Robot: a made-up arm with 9 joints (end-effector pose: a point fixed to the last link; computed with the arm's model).
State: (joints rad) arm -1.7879 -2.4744 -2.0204 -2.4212 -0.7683 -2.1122 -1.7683 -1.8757 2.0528
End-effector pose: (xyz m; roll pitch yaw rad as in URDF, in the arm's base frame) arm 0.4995 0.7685 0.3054 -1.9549 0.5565 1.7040
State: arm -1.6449 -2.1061 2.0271 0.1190 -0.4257 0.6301 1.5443 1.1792 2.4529
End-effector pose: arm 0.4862 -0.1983 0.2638 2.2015 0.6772 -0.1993
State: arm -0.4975 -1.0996 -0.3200 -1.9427 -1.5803 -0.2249 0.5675 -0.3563 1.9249
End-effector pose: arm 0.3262 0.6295 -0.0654 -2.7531 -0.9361 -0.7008
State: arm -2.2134 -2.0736 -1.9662 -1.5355 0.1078 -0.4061 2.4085 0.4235 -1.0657
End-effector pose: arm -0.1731 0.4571 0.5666 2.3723 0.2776 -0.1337
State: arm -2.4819 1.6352 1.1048 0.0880 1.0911 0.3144 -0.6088 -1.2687 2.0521
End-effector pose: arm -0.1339 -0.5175 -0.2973 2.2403 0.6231 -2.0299
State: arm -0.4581 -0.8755 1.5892 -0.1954 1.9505 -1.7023 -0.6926 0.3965 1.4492
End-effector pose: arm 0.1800 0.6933 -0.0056 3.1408 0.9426 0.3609
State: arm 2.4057 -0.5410 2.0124 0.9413 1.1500 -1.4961 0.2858 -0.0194 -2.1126
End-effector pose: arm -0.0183 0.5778 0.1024 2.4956 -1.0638 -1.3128
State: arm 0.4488 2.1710 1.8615 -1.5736 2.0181 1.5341 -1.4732 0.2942 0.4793
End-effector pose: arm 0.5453 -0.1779 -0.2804 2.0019 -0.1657 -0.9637
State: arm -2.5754 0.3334 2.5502 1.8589 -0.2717 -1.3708 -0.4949 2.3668 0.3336
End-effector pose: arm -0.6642 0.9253 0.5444 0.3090 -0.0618 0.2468
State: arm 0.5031 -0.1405 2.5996 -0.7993 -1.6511 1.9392 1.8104 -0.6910 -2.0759
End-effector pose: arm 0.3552 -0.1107 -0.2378 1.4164 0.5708 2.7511
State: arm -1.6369 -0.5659 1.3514 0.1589 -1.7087 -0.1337 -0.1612 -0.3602 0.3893
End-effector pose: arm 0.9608 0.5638 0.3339 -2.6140 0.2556 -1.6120
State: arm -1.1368 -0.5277 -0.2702 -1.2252 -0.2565 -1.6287 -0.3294 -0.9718 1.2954
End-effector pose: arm 0.2249 0.1417 0.4247 -1.1643 -0.1821 -1.3409
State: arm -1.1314 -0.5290 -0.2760 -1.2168 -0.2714 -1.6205 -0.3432 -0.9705 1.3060
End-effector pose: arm 0.2433 0.1476 0.4242 -1.2080 -0.1932 -1.3130
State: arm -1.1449 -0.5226 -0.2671 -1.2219 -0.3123 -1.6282 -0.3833 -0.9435 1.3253
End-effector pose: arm 0.2596 0.1702 0.4297 -1.2477 -0.2081 -1.2212
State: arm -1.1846 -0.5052 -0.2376 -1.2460 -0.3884 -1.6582 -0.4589 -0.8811 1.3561
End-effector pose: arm 0.2666 0.2185 0.4441 -1.2876 -0.2338 -1.0459
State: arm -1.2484 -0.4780 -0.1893 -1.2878 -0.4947 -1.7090 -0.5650 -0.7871 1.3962
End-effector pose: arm 0.2517 0.2931 0.4649 -1.3462 -0.2828 -0.8055
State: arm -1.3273 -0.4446 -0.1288 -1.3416 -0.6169 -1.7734 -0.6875 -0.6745 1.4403
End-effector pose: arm 0.2060 0.3831 0.4821 -1.4488 -0.3536 -0.5394
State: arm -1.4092 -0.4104 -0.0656 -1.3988 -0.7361 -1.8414 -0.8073 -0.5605 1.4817
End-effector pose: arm 0.1366 0.4693 0.4842 -1.5970 -0.4246 -0.2926
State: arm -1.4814 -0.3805 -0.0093 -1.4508 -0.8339 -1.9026 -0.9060 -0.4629 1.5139
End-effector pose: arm 0.0639 0.5353 0.4698 -1.7534 -0.4787 -0.1028
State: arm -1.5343 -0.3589 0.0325 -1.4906 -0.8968 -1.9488 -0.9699 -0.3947 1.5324
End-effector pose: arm 0.0062 0.5740 0.4496 -1.8670 -0.5182 0.0117
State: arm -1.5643 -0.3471 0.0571 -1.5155 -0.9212 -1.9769 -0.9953 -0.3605 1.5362
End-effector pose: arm -0.0299 0.5877 0.4352 -1.9105 -0.5531 0.0570
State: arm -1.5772 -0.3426 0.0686 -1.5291 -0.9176 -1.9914 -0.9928 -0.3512 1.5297
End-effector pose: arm -0.0504 0.5850 0.4291 -1.8966 -0.5869 0.0565
